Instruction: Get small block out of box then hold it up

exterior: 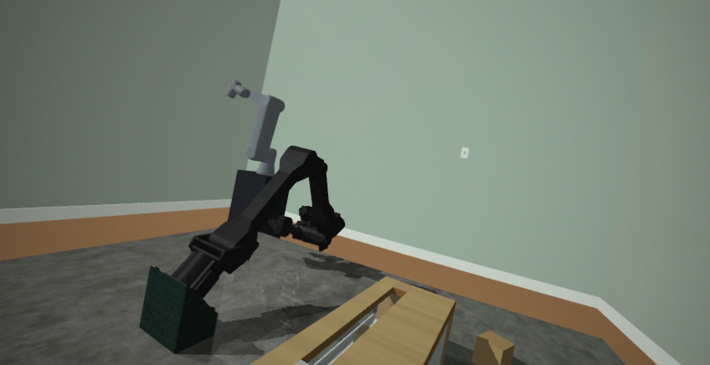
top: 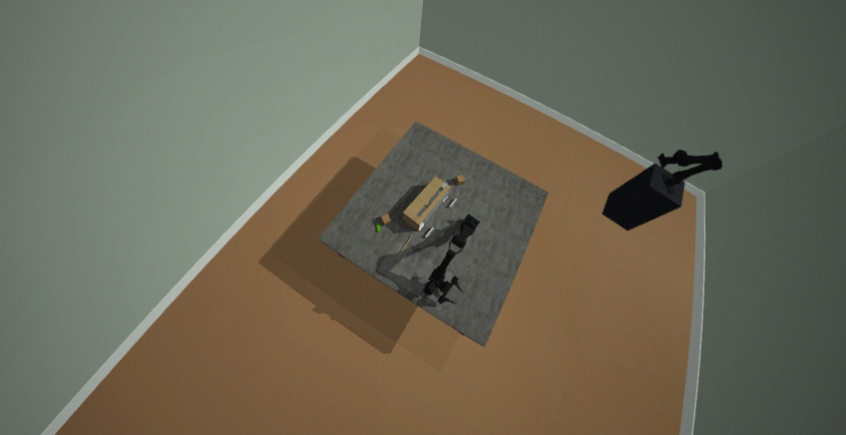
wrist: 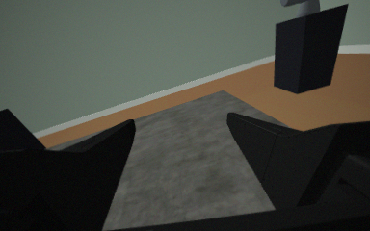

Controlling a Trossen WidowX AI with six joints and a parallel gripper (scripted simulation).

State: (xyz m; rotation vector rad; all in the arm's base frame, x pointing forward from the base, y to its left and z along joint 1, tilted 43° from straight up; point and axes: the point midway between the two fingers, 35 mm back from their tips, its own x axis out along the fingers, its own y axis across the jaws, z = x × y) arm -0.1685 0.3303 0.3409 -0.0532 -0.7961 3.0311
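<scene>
Now: the wooden box 51 cm ahead of my gripper tip, 42 cm to the right of it and 3 cm below it. The rest, counted from my gripper tip: tan block 52 cm ahead, 40 cm to the right, 1 cm below; thin stick 48 cm ahead, 9 cm below, 8 cm to the right.
</scene>
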